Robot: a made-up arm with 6 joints. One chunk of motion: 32 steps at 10 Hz.
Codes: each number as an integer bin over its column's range. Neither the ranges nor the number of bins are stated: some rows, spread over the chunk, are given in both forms.
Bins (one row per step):
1: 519 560 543 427 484 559
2: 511 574 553 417 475 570
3: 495 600 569 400 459 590
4: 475 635 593 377 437 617
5: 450 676 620 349 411 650
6: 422 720 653 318 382 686
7: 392 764 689 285 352 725
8: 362 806 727 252 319 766
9: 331 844 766 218 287 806
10: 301 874 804 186 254 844
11: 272 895 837 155 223 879
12: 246 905 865 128 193 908
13: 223 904 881 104 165 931
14: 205 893 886 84 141 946
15: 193 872 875 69 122 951
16: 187 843 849 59 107 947
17: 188 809 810 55 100 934
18: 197 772 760 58 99 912
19: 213 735 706 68 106 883
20: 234 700 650 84 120 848
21: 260 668 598 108 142 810
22: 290 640 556 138 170 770
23: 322 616 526 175 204 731
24: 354 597 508 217 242 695
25: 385 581 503 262 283 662
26: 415 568 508 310 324 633
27: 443 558 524 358 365 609
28: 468 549 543 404 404 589
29: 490 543 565 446 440 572
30: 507 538 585 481 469 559
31: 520 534 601 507 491 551
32: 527 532 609 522 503 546
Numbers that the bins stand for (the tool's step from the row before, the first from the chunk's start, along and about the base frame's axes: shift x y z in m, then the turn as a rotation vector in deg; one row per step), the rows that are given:
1: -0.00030 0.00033 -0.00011 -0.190 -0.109 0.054
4: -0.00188 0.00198 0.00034 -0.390 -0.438 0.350
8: -0.00595 0.00575 0.00155 -0.891 -1.265 1.111
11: -0.00920 0.00771 0.00254 -1.279 -1.937 1.687
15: -0.01205 0.00720 0.00288 -1.624 -2.645 2.055
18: -0.01190 0.00500 0.00185 -1.668 -2.806 1.856
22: -0.00855 0.00209 0.00001 -1.347 -2.309 1.131
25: -0.00513 0.00079 -0.00047 -0.851 -1.517 0.580
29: -0.00134 -0.00004 0.00009 -0.114 -0.417 0.120
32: -0.00001 -0.00028 0.00049 0.190 0.025 -0.013
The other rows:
2: -0.00059 0.00064 -0.00002 -0.230 -0.172 0.110
3: -0.00116 0.00121 0.00013 -0.298 -0.284 0.212
5: -0.00278 0.00289 0.00059 -0.503 -0.620 0.518
6: -0.00379 0.00386 0.00088 -0.627 -0.823 0.702
7: -0.00487 0.00482 0.00121 -0.759 -1.034 0.901
9: -0.00707 0.00659 0.00190 -1.027 -1.489 1.315
10: -0.00815 0.00725 0.00224 -1.155 -1.720 1.509
12: -0.01014 0.00793 0.00279 -1.387 -2.148 1.835
13: -0.01096 0.00791 0.00294 -1.484 -2.344 1.953
14: -0.01161 0.00767 0.00298 -1.564 -2.512 2.029
16: -0.01226 0.00656 0.00265 -1.664 -2.750 2.035
17: -0.01223 0.00582 0.00230 -1.680 -2.799 1.968
19: -0.01132 0.00419 0.00136 -1.628 -2.757 1.708
20: -0.01057 0.00342 0.00086 -1.564 -2.659 1.529
21: -0.00963 0.00271 0.00039 -1.468 -2.505 1.335
23: -0.00740 0.00157 -0.00026 -1.199 -2.071 0.932
24: -0.00624 0.00115 -0.00042 -1.031 -1.804 0.748
26: -0.00405 0.00051 -0.00042 -0.659 -1.230 0.432
27: -0.00304 0.00029 -0.00028 -0.467 -0.942 0.309
28: -0.00214 0.00009 -0.00011 -0.282 -0.669 0.207
30: -0.00073 -0.00015 0.00027 0.026 -0.214 0.054
31: -0.00026 -0.00024 0.00041 0.130 -0.060 0.013

